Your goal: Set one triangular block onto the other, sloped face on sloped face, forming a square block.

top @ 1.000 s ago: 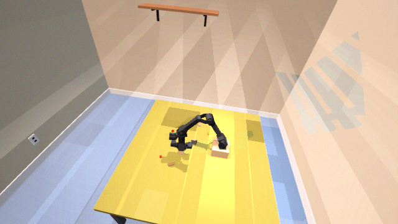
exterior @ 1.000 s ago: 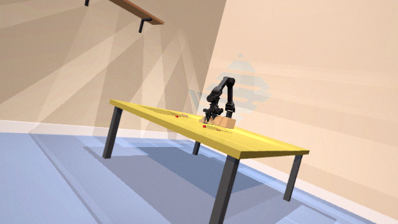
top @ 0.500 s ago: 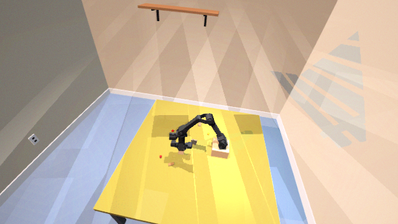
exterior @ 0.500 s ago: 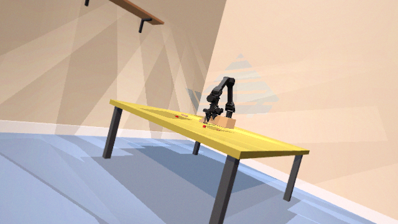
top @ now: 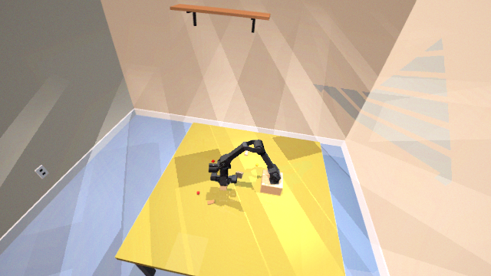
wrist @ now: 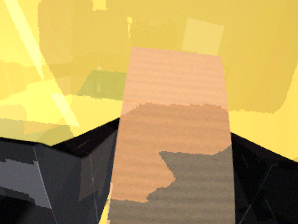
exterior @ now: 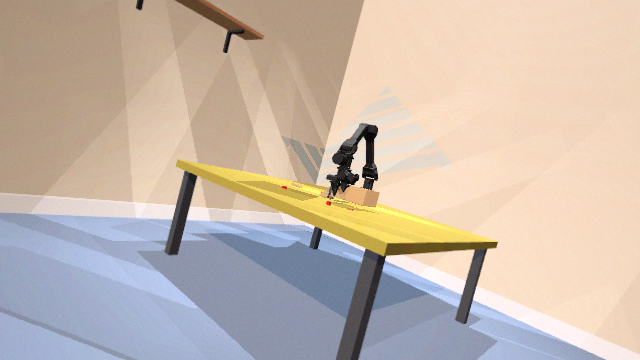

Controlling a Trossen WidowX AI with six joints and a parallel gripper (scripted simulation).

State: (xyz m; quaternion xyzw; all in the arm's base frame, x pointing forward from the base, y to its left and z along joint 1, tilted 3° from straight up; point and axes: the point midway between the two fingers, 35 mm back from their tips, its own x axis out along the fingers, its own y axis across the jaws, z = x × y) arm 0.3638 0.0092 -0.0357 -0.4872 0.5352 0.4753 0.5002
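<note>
Right now the block is 1 cm to the right of my gripper tip and 1 cm above it.
</note>
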